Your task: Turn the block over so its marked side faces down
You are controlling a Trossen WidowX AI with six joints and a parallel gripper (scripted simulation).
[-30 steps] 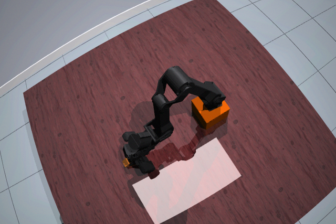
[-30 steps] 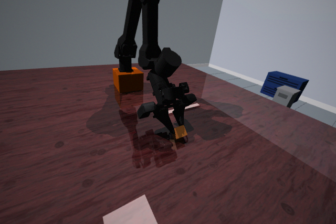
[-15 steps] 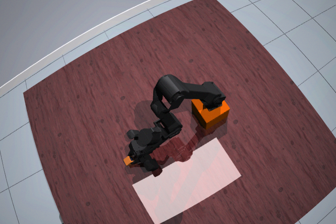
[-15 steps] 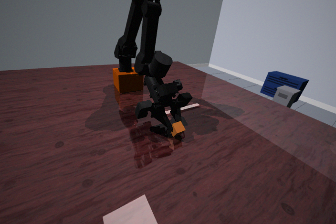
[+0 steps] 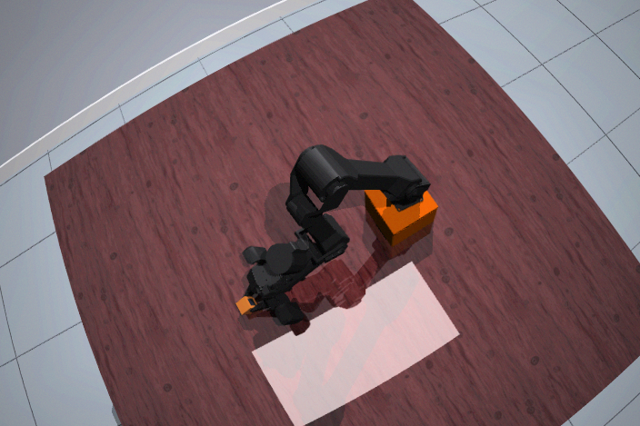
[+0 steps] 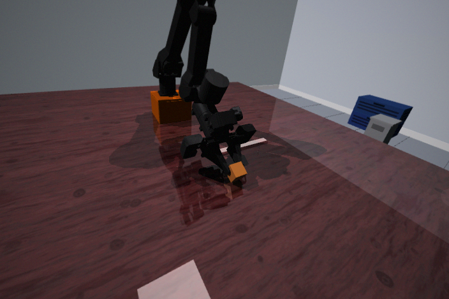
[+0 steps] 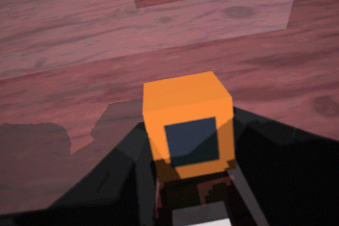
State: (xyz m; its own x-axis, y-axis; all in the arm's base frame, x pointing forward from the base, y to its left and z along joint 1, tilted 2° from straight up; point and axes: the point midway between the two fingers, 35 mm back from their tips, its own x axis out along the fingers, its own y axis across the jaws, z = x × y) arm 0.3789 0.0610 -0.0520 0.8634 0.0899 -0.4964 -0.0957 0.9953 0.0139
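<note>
Now: gripper tip 10 mm past the orange block.
</note>
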